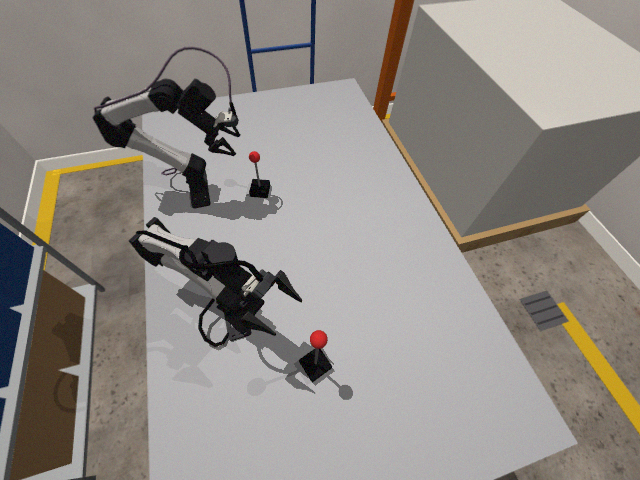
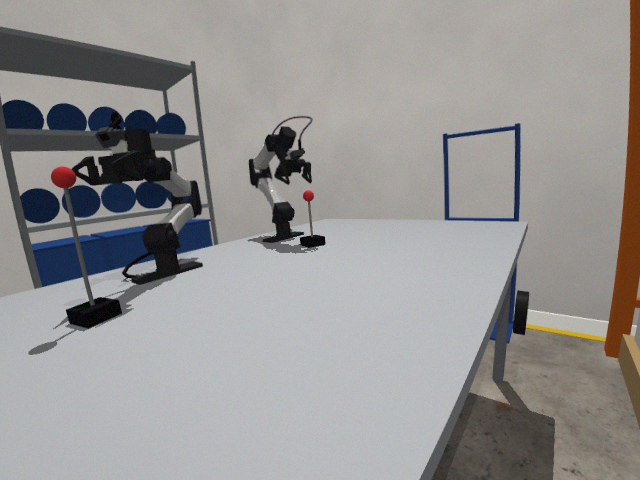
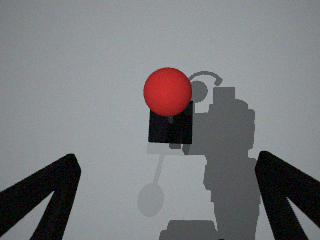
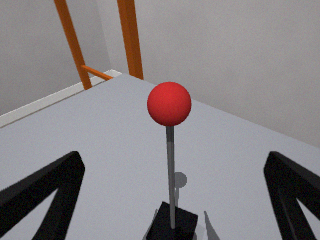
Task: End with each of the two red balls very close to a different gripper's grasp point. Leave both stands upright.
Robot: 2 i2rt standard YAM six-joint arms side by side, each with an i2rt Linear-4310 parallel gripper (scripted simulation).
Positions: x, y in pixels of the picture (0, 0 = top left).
Scene:
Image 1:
left gripper: 237, 145
right gripper: 289, 317
stand: 315, 363
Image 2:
right gripper: 92, 168
stand: 88, 314
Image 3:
left gripper: 164, 161
stand: 167, 92
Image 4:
right gripper: 169, 159

